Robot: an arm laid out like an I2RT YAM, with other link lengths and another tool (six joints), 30 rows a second.
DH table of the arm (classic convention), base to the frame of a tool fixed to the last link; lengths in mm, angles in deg. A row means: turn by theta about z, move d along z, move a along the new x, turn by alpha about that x. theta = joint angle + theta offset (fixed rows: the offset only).
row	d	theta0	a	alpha
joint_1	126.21	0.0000	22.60	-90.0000
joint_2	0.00	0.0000	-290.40	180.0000
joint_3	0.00	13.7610	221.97	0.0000
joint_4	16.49	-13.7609	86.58	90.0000
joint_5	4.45	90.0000	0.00	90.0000
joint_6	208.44	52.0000	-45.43	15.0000
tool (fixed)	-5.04	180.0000	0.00	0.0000
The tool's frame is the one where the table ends.
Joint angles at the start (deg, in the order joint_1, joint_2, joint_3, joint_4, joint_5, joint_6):
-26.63, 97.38, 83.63, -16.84, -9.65, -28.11
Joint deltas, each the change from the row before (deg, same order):
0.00, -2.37, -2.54, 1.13, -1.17, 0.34
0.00, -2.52, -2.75, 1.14, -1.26, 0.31
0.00, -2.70, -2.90, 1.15, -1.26, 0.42
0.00, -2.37, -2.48, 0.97, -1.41, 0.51
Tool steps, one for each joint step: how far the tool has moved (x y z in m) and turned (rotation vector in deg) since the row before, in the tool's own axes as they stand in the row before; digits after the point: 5 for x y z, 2 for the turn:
0.00512, 0.00017, -0.01197, -0.39, 1.36, 0.54
0.00521, -0.00097, -0.01275, -0.29, 1.43, 0.52
0.00534, -0.00135, -0.01354, -0.31, 1.43, 0.60
0.00584, -0.00158, -0.01216, -0.15, 1.50, 0.71

